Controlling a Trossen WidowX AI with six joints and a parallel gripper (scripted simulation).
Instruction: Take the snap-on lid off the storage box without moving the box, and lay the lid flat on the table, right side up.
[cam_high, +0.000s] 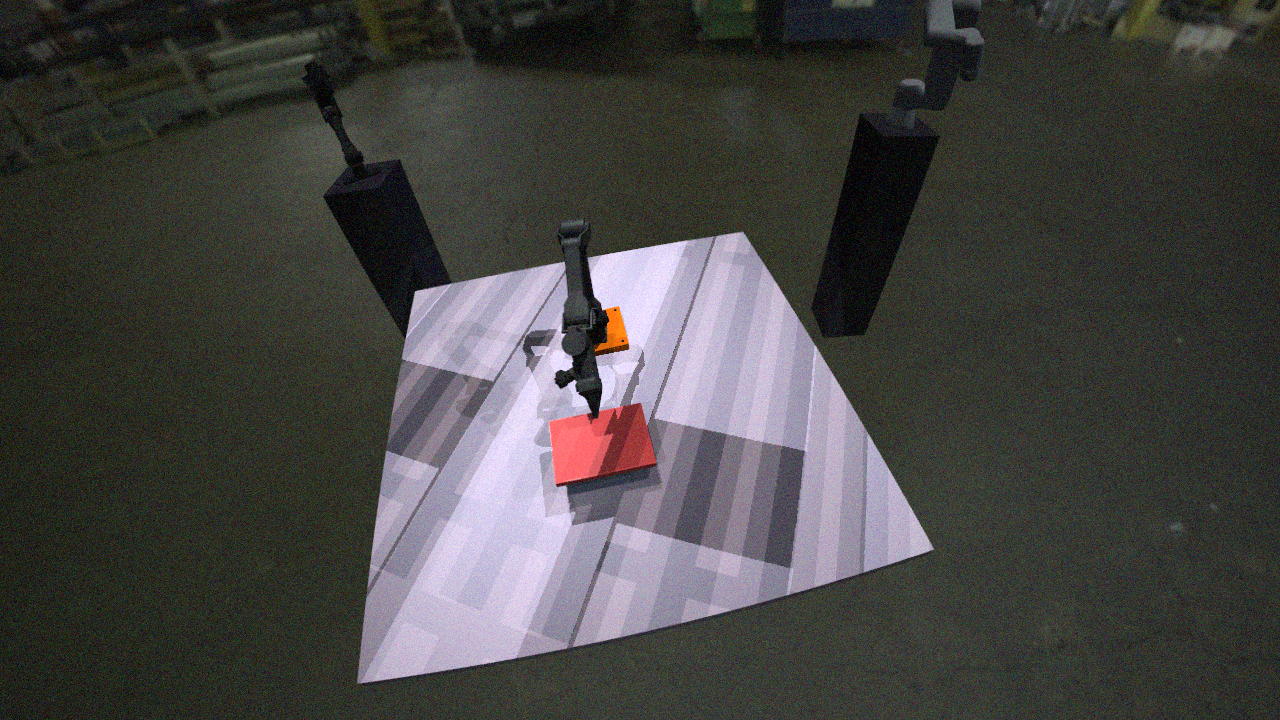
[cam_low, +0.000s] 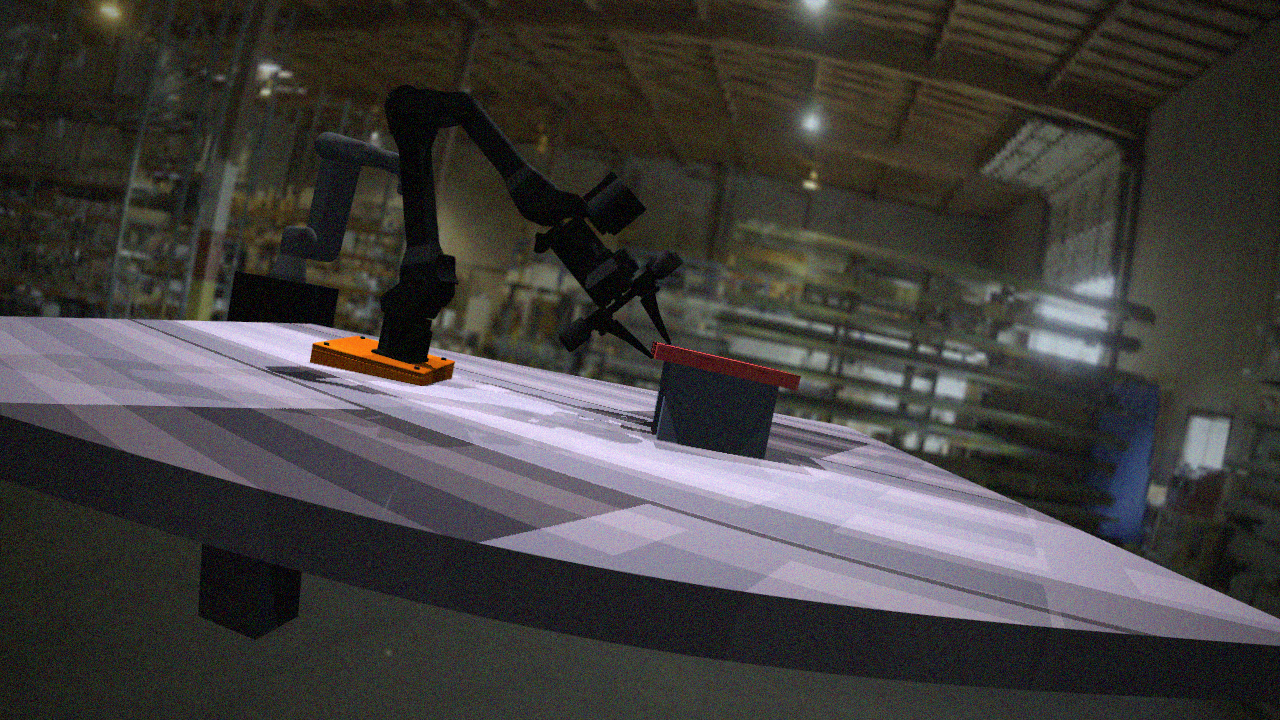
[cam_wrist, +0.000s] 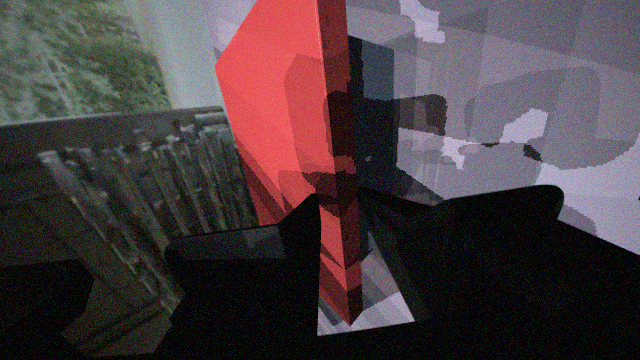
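Now: gripper tip 7 cm short of the red lid and 1 cm to the right of it. Round my gripper tip: dark storage box 8 cm ahead, 5 cm below, 1 cm to the left.
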